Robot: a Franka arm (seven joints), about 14 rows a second.
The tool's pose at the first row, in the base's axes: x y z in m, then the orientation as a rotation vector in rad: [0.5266 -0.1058 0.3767 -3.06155 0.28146 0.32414]
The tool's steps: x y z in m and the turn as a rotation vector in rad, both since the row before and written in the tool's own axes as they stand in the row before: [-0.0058 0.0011 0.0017 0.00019 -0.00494 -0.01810]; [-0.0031 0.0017 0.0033 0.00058 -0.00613 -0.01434]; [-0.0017 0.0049 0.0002 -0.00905 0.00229 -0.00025]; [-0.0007 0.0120 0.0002 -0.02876 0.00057 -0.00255]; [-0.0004 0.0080 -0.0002 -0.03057 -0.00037 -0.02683]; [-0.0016 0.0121 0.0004 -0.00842 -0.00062 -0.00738]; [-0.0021 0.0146 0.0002 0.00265 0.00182 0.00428]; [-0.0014 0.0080 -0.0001 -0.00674 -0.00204 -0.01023]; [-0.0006 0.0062 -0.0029 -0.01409 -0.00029 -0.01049]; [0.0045 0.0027 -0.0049 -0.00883 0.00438 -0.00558]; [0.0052 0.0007 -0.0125 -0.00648 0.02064 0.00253]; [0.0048 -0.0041 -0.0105 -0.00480 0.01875 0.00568]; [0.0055 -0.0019 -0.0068 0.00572 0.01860 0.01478]
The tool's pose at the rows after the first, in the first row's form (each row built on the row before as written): [0.5205 -0.1057 0.3762 -3.06074 0.25338 0.33070]; [0.5165 -0.1067 0.3736 -3.05895 0.23109 0.33914]; [0.5141 -0.1113 0.3736 -3.06840 0.22992 0.33762]; [0.5116 -0.1230 0.3732 -3.09683 0.22312 0.34295]; [0.5101 -0.1309 0.3735 3.10776 -0.17675 -0.34741]; [0.5071 -0.1427 0.3737 3.10083 -0.16343 -0.34834]; [0.5035 -0.1570 0.3744 3.10284 -0.17061 -0.34547]; [0.5013 -0.1648 0.3750 3.09789 -0.15333 -0.34872]; [0.5008 -0.1709 0.3782 3.08586 -0.13408 -0.34900]; [0.5060 -0.1739 0.3821 3.07869 -0.12349 -0.34208]; [0.5138 -0.1746 0.3932 3.07445 -0.12531 -0.30988]; [0.5209 -0.1705 0.4023 3.07084 -0.13233 -0.28060]; [0.5277 -0.1688 0.4079 3.07588 -0.15520 -0.25129]
